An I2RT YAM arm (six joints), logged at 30 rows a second.
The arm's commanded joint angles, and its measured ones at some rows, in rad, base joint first. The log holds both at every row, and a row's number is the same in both.
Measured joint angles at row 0:
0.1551 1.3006 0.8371 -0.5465 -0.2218 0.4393
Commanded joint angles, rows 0 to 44:
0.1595 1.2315 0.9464 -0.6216 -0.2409 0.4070
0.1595 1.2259 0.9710 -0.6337 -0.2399 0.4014
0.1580 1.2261 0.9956 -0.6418 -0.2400 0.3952
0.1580 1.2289 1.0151 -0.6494 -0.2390 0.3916
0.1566 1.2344 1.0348 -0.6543 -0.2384 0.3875
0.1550 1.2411 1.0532 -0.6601 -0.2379 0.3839
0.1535 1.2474 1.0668 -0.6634 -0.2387 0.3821
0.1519 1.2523 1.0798 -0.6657 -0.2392 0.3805
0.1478 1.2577 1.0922 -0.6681 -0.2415 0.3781
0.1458 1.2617 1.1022 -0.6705 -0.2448 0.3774
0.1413 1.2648 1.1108 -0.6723 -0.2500 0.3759
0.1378 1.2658 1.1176 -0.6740 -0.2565 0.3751
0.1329 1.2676 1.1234 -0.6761 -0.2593 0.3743
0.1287 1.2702 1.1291 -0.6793 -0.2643 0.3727
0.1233 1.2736 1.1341 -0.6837 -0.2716 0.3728
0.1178 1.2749 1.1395 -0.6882 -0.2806 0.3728
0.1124 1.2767 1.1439 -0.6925 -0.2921 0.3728
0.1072 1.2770 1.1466 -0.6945 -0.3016 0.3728
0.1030 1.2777 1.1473 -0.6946 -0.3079 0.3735
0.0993 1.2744 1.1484 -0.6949 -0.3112 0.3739
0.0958 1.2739 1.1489 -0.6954 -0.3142 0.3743
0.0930 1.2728 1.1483 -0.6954 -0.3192 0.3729
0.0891 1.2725 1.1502 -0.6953 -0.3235 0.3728
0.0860 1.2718 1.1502 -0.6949 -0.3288 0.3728
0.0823 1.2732 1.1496 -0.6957 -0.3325 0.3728
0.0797 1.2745 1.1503 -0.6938 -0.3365 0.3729
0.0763 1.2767 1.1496 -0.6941 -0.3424 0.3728
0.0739 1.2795 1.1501 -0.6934 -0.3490 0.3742
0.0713 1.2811 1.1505 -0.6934 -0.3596 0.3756
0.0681 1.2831 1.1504 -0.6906 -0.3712 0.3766
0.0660 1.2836 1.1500 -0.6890 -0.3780 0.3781
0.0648 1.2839 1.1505 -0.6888 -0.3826 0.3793
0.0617 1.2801 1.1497 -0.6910 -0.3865 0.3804
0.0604 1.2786 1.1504 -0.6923 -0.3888 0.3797
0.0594 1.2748 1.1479 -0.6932 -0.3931 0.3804
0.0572 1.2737 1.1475 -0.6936 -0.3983 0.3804
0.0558 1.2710 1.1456 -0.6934 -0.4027 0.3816
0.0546 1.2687 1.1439 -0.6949 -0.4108 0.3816
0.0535 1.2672 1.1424 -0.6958 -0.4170 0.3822
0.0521 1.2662 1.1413 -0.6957 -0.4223 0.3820
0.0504 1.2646 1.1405 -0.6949 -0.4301 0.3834
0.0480 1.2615 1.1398 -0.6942 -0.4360 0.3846
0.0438 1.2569 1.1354 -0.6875 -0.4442 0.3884
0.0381 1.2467 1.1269 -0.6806 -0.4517 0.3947
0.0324 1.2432 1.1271 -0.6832 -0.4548 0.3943
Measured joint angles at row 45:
0.0486 1.2869 1.1080 -0.7048 -0.4049 0.3920
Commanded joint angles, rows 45 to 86:
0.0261 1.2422 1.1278 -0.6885 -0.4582 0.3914
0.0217 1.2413 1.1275 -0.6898 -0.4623 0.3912
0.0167 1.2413 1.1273 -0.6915 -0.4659 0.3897
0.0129 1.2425 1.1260 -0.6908 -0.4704 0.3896
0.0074 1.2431 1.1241 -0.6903 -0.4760 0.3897
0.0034 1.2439 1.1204 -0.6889 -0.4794 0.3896
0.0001 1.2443 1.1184 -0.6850 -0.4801 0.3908
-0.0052 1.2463 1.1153 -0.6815 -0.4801 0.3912
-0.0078 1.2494 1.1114 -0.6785 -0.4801 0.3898
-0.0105 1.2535 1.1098 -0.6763 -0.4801 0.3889
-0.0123 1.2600 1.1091 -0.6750 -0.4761 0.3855
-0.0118 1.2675 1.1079 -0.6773 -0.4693 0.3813
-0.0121 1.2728 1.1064 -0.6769 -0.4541 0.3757
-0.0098 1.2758 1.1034 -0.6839 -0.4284 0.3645
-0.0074 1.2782 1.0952 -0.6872 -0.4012 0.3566
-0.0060 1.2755 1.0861 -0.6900 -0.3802 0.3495
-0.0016 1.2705 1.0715 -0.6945 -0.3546 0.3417
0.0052 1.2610 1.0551 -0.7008 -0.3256 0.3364
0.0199 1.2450 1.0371 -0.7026 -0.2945 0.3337
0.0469 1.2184 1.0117 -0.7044 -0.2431 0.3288
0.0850 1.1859 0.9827 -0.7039 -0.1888 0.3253
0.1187 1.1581 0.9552 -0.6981 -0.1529 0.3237
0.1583 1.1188 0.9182 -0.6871 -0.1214 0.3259
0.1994 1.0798 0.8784 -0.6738 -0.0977 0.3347
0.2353 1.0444 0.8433 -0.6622 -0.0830 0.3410
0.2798 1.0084 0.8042 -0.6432 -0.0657 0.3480
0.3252 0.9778 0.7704 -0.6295 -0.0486 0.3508
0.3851 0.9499 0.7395 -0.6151 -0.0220 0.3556
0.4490 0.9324 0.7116 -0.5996 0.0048 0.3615
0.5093 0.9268 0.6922 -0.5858 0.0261 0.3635
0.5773 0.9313 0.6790 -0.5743 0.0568 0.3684
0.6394 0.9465 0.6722 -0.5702 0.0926 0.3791
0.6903 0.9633 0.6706 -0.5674 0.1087 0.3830
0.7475 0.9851 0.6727 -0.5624 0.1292 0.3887
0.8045 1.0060 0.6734 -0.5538 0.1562 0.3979
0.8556 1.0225 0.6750 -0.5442 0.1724 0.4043
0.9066 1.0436 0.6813 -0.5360 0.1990 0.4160
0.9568 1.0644 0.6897 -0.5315 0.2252 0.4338
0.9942 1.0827 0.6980 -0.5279 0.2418 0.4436
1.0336 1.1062 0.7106 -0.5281 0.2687 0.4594
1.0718 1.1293 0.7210 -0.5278 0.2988 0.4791
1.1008 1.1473 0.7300 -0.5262 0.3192 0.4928
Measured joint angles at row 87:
1.0431 1.1160 0.6888 -0.5434 0.1993 0.4282
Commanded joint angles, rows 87 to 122:
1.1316 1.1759 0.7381 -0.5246 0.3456 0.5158
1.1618 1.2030 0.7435 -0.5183 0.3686 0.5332
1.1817 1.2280 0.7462 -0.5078 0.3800 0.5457
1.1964 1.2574 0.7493 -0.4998 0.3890 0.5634
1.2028 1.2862 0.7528 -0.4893 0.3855 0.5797
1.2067 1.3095 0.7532 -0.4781 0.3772 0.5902
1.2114 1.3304 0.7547 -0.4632 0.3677 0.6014
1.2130 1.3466 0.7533 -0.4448 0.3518 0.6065
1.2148 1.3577 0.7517 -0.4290 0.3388 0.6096
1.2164 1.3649 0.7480 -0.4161 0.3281 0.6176
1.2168 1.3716 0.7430 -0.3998 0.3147 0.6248
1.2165 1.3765 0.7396 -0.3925 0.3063 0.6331
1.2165 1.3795 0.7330 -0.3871 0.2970 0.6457
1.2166 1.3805 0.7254 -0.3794 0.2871 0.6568
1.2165 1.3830 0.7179 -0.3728 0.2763 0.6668
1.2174 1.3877 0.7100 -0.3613 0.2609 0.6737
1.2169 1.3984 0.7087 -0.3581 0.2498 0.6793
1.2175 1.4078 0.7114 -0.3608 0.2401 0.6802
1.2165 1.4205 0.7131 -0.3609 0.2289 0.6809
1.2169 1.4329 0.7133 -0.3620 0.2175 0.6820
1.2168 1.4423 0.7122 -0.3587 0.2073 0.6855
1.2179 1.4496 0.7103 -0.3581 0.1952 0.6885
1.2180 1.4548 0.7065 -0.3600 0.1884 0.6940
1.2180 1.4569 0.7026 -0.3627 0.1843 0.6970
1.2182 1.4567 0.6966 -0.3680 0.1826 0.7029
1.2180 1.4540 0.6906 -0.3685 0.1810 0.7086
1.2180 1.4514 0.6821 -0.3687 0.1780 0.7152
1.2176 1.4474 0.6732 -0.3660 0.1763 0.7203
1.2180 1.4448 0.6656 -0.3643 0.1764 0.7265
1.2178 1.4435 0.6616 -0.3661 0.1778 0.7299
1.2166 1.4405 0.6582 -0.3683 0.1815 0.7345
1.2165 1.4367 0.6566 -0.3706 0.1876 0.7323
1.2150 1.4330 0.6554 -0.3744 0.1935 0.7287
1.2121 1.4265 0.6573 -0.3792 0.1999 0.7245
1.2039 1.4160 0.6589 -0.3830 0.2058 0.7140
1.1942 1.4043 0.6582 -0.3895 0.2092 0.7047
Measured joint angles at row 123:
1.2060 1.4380 0.6712 -0.3618 0.1860 0.6979
